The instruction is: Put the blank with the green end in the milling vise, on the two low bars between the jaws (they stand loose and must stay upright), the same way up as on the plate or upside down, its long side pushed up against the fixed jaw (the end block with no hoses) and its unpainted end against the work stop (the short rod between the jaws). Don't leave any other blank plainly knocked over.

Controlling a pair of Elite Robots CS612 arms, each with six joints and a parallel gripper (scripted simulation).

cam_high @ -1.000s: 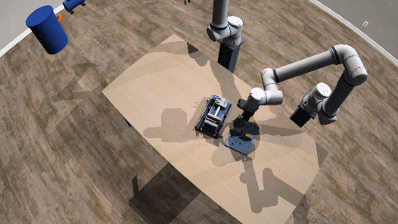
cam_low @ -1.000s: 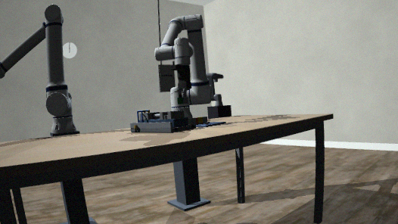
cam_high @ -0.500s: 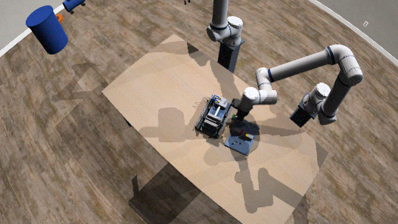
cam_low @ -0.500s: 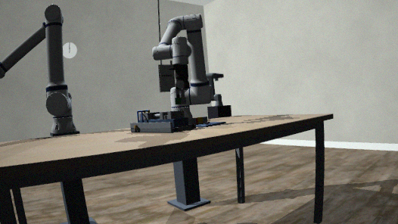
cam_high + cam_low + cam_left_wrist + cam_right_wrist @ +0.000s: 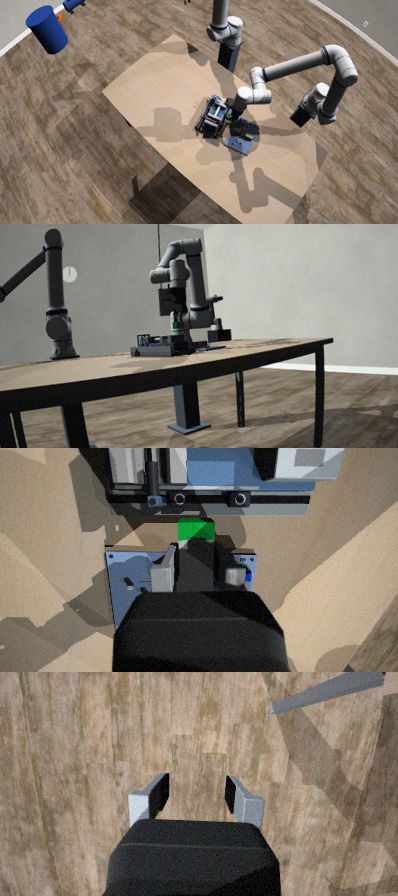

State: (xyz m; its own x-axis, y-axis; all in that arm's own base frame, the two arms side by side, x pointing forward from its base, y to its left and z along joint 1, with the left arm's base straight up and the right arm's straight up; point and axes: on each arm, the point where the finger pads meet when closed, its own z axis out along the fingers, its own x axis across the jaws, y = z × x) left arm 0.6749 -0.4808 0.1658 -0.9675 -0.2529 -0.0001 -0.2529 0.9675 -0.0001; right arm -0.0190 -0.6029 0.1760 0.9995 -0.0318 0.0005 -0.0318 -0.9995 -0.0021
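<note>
The fixed jaw is 110 mm ahead of my left hand, 90 mm below it and 80 mm to the right of it. From my left hand the other things lie so: dark rod 80 mm below, 70 mm ahead, 50 mm to the right; then green-ended blank 20 mm below; then red-ended blank 140 mm below, 90 mm to the left, 20 mm behind.
</note>
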